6 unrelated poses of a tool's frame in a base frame.
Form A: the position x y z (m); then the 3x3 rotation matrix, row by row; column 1 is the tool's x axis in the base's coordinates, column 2 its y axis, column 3 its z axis. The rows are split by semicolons.
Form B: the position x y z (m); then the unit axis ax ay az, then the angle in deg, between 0 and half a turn. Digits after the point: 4 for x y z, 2 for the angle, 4 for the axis. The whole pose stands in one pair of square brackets.
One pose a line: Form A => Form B
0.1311, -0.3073, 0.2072; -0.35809, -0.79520, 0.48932; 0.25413, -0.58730, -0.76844; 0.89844, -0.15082, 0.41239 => [0.1311, -0.3073, 0.2072, 0.4808, -0.3185, 0.8169, 140.04]
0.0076, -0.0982, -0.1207; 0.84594, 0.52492, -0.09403; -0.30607, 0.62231, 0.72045; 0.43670, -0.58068, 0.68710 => [0.0076, -0.0982, -0.1207, -0.7970, -0.3251, -0.5090, 54.71]
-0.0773, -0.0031, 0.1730; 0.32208, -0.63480, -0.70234; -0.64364, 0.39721, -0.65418; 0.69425, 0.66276, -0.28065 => [-0.0773, -0.0031, 0.1730, 0.6860, -0.7275, -0.0046, 106.30]
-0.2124, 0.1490, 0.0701; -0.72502, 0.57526, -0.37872; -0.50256, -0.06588, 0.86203; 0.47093, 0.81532, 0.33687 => [-0.2124, 0.1490, 0.0701, -0.0340, -0.6187, -0.7849, 136.64]
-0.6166, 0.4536, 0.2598; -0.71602, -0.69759, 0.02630; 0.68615, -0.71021, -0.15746; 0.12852, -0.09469, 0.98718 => [-0.6166, 0.4536, 0.2598, 0.0452, -0.0736, 0.9963, 136.02]
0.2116, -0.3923, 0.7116; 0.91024, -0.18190, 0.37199; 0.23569, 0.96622, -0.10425; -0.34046, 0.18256, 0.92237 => [0.2116, -0.3923, 0.7116, 0.3281, 0.8150, 0.4777, 25.92]
